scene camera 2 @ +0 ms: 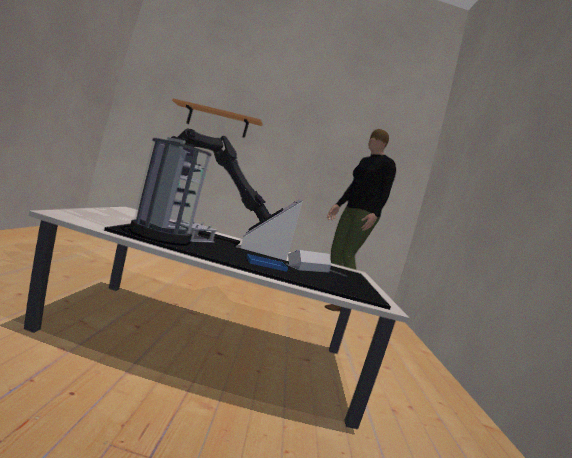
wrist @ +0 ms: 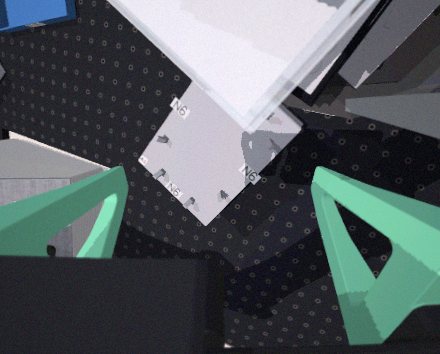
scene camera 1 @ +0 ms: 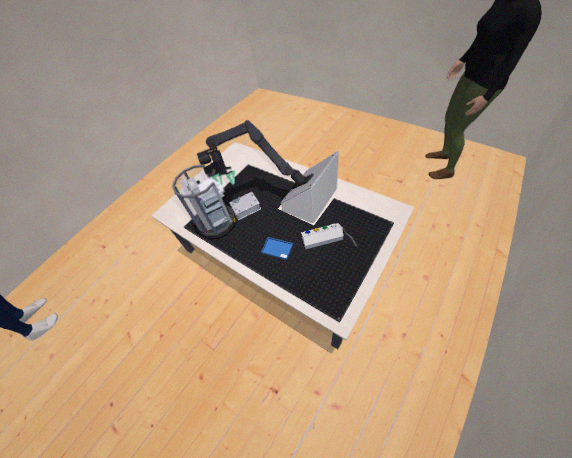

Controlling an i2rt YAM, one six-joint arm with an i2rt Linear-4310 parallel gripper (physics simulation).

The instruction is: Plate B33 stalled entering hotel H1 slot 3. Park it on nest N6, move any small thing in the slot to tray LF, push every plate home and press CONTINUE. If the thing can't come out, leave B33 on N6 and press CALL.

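Pixels of known places: gripper, fingertip midpoint: [scene camera 2: 190, 188] [wrist: 219, 177] [scene camera 1: 227, 184]; arm's base, link origin: [scene camera 2: 266, 220] [scene camera 1: 302, 182].
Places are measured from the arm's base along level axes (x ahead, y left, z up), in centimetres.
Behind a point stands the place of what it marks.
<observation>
My gripper [scene camera 1: 224, 179] @(x 29.4, y -33.2, z 6.5 cm) [wrist: 219, 177] @(x 29.4, y -33.2, z 6.5 cm) is open, its green fingers wide apart with nothing between them. It hangs above the mat beside the plate hotel [scene camera 2: 167, 187] @(x 56.7, y -33.4, z 5.8 cm); in scene camera 2 the hotel mostly hides it. A pale, clear-edged plate [wrist: 235, 55] @(x 34.6, y -33.9, z 11.5 cm) juts out at the top of the wrist view, ahead of the fingertips and above part of nest N6 [wrist: 200, 145] @(x 26.1, y -26.2, z -9.0 cm) [scene camera 1: 246, 203] @(x 26.1, y -25.7, z -9.0 cm). Its label does not show. The part of the nest that shows has small pegs and bears no plate. The slot's inside is hidden. A blue tray [scene camera 1: 276, 247] @(x 38.8, y 7.8, z -14.8 cm) [scene camera 2: 267, 262] @(x 34.6, y 8.6, z -14.8 cm) [wrist: 35, 12] @(x 36.0, y 8.2, z -14.8 cm) lies on the mat; its label is unreadable.
A white button box [scene camera 1: 322, 237] @(x 22.0, y 28.0, z -9.2 cm) [scene camera 2: 311, 261] @(x 25.0, y 26.7, z -10.7 cm) with coloured buttons and a cable stands right of the blue tray. The arm rises from a grey wedge-shaped stand [scene camera 1: 310, 202] @(x 12.5, y 14.2, z 2.3 cm) [scene camera 2: 277, 232] @(x 13.1, y 7.9, z -3.4 cm). The hotel's round cage stands at the table's left end. A person [scene camera 1: 492, 55] [scene camera 2: 375, 185] stands behind the table.
</observation>
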